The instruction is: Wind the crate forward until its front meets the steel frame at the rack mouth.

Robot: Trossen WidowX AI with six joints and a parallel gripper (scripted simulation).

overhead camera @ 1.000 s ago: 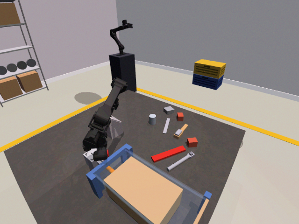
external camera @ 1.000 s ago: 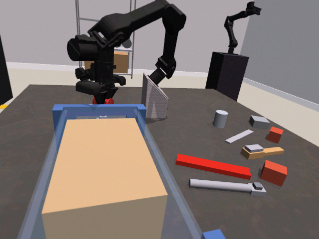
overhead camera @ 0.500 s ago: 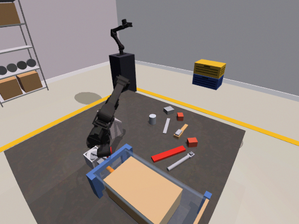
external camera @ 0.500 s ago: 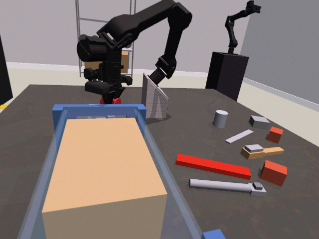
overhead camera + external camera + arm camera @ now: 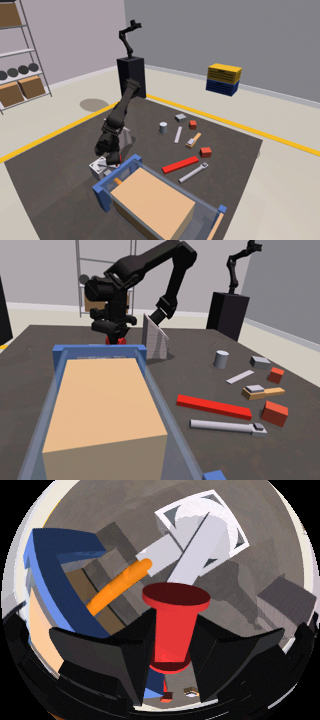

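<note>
My gripper tip is 30 mm past the winch handle, 20 mm to the left of it and 20 mm above it. From my gripper tip the other things lie so: white winch: 100 mm behind, 60 mm to the right, 100 mm below; clear-panelled cubby: 320 mm ahead, 10 mm to the right, 10 mm below; red knob: 10 mm above.
</note>
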